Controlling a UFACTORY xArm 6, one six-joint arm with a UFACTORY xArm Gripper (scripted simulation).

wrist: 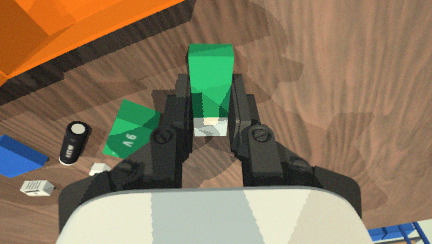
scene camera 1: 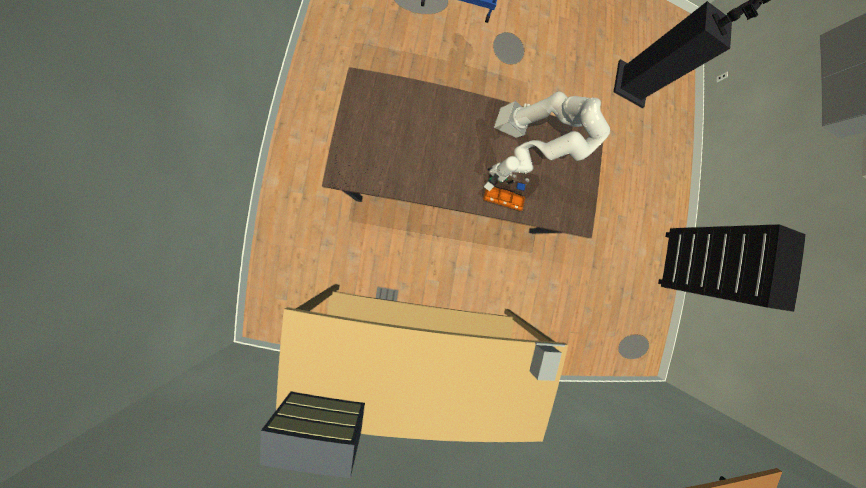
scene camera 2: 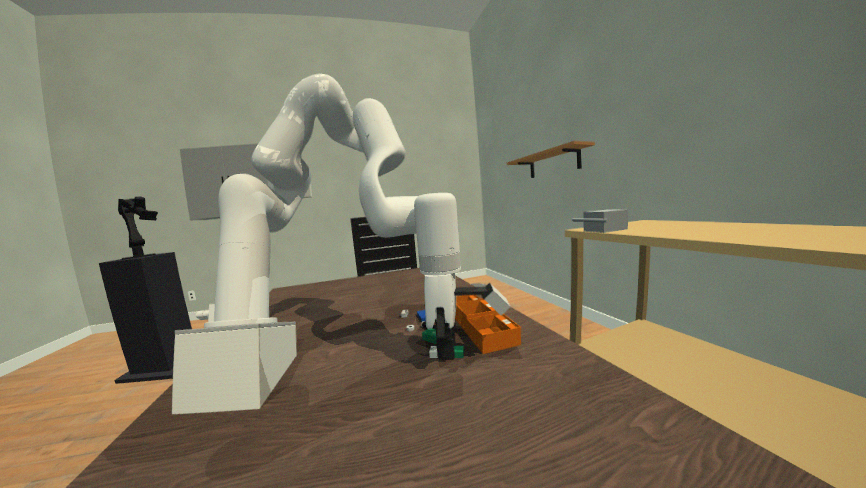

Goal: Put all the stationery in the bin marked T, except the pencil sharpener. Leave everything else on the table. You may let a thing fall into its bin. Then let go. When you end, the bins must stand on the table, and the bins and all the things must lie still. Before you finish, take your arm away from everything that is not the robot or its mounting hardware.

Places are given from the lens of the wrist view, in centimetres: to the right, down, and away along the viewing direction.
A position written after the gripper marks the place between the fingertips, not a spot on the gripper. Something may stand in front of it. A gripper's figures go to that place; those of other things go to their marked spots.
gripper (wrist: pixel 210 91): 0, -2, 14
green 9V battery (wrist: pixel 134 123): -5, 0, 13
